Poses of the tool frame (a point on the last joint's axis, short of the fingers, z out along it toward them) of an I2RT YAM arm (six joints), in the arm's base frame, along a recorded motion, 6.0 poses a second.
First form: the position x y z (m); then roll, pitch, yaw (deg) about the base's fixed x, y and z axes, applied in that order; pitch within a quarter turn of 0, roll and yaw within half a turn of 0.
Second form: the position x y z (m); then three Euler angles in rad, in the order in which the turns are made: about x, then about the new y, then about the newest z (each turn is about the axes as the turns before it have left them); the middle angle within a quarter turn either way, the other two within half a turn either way. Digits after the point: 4 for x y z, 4 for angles.
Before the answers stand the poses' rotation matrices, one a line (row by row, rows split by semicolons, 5 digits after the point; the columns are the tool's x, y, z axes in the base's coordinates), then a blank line. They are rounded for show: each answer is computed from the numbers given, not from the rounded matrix.
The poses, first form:
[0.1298 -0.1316 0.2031 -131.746 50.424 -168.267]
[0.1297 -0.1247 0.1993 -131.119 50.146 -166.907]
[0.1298 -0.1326 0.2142 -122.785 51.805 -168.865]
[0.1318 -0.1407 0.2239 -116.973 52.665 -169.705]
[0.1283 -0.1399 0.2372 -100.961 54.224 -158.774]
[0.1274 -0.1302 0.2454 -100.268 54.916 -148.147]
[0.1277 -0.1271 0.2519 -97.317 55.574 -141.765]
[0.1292 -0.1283 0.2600 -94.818 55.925 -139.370]
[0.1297 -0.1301 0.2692 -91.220 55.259 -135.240]
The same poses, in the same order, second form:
-0.62379 0.42767 0.65421; -0.12956 0.76886 -0.62615; -0.77078 -0.47534 -0.42420
-0.62417 0.41432 0.66238; -0.14517 0.77154 -0.61940; -0.76768 -0.48277 -0.42143
-0.60670 0.54371 0.57991; -0.11941 0.65889 -0.74270; -0.78591 -0.51984 -0.33482
-0.59671 0.61614 0.51411; -0.10839 0.57291 -0.81242; -0.79510 -0.54050 -0.27508
-0.54496 0.67363 0.49924; -0.21166 0.46562 -0.85930; -0.81131 -0.57395 -0.11116
-0.48822 0.58987 0.64319; -0.30333 0.57635 -0.75882; -0.81831 -0.56557 -0.10246
-0.44406 0.56381 0.69637; -0.34988 0.60638 -0.71407; -0.82486 -0.56074 -0.07200
-0.42521 0.57171 0.70167; -0.36484 0.60121 -0.71095; -0.82830 -0.55830 -0.04706
-0.40464 0.56836 0.71640; -0.40127 0.59360 -0.69758; -0.82174 -0.56974 -0.01213

[0.1298 -0.1316 0.2031 2.1662 0.7131 -2.5406]
[0.1297 -0.1247 0.1993 2.1682 0.7240 -2.5556]
[0.1298 -0.1326 0.2142 1.9943 0.6186 -2.4109]
[0.1318 -0.1407 0.2239 1.8973 0.5400 -2.3402]
[0.1283 -0.1399 0.2372 1.6994 0.5227 -2.2510]
[0.1274 -0.1302 0.2454 1.7050 0.6987 -2.2622]
[0.1277 -0.1271 0.2519 1.6713 0.7703 -2.2379]
[0.1292 -0.1283 0.2600 1.6369 0.7777 -2.2103]
[0.1297 -0.1301 0.2692 1.5882 0.7986 -2.1895]

